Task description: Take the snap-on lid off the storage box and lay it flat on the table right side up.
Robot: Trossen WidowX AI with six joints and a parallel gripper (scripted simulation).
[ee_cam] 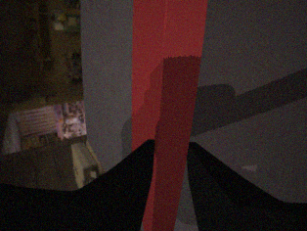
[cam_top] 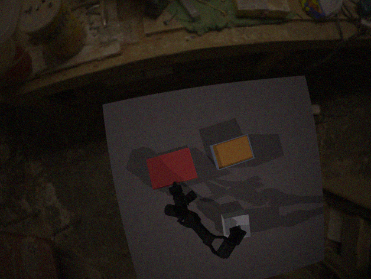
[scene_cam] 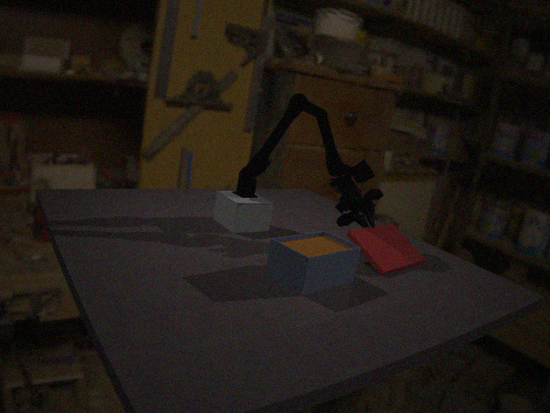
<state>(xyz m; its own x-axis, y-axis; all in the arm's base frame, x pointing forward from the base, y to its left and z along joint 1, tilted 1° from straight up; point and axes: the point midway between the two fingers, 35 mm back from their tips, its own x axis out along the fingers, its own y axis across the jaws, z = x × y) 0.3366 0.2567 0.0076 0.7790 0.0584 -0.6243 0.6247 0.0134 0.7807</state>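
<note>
Right now my gripper tip is 80 mm short of the red lid and 30 mm above it. The rest, counted from my gripper tip: blue storage box (80 mm ahead, 340 mm to the right, 30 mm below).
</note>
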